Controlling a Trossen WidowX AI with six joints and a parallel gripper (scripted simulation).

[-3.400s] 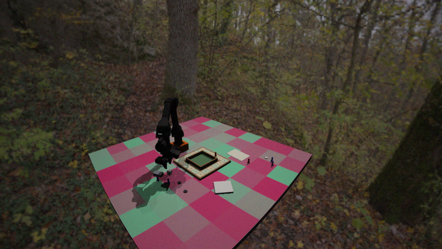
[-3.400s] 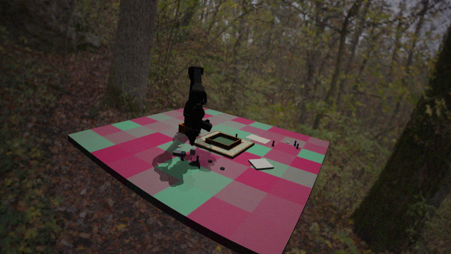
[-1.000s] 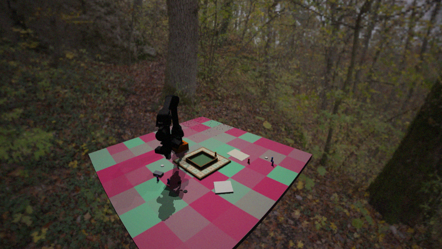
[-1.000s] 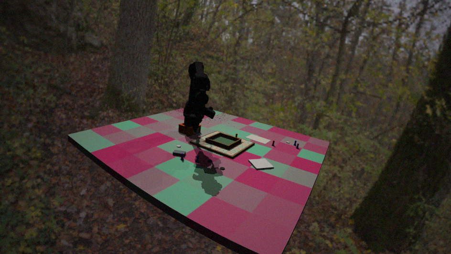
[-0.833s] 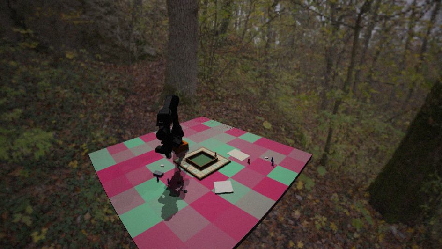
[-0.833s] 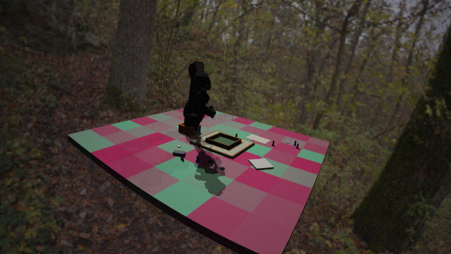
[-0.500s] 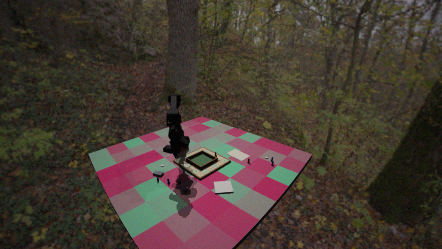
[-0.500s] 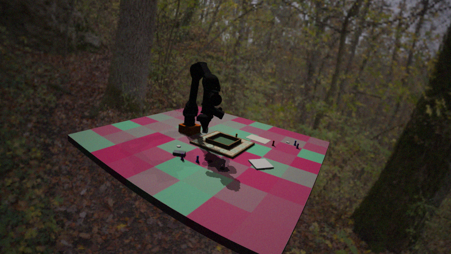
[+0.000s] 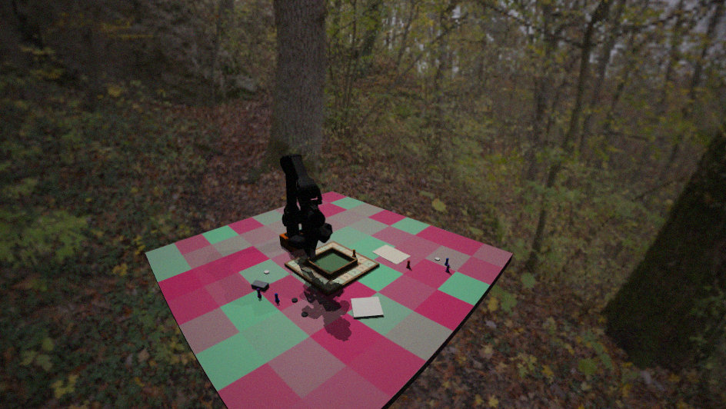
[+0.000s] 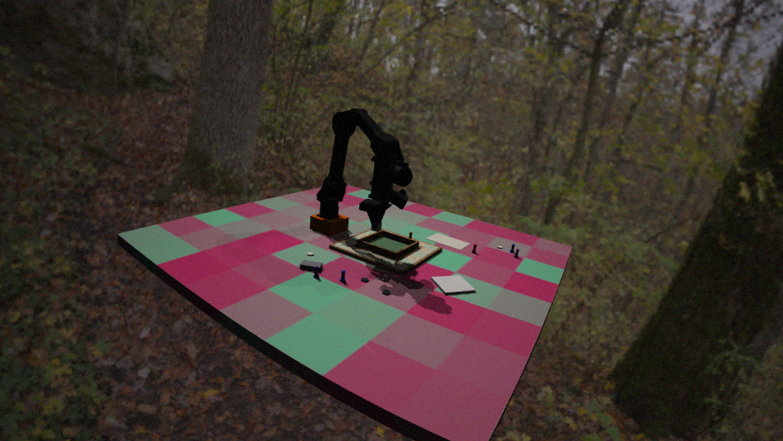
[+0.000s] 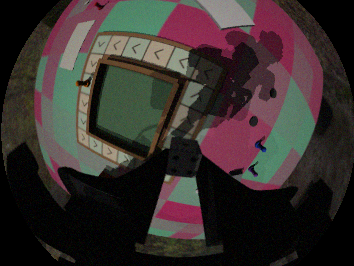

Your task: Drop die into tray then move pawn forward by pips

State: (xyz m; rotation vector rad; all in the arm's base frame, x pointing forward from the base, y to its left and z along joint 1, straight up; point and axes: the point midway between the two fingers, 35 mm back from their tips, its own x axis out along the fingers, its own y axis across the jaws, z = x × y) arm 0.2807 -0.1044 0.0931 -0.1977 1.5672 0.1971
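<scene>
Right now the orange pawn is 1 cm ahead of my gripper tip, 22 cm to the left of it and 8 cm below it. Round my gripper tip: card (11 cm ahead, 36 cm to the left, 11 cm below); then die (right at my gripper tip); then grey block (9 cm behind, 20 cm to the right, 10 cm below).
</scene>
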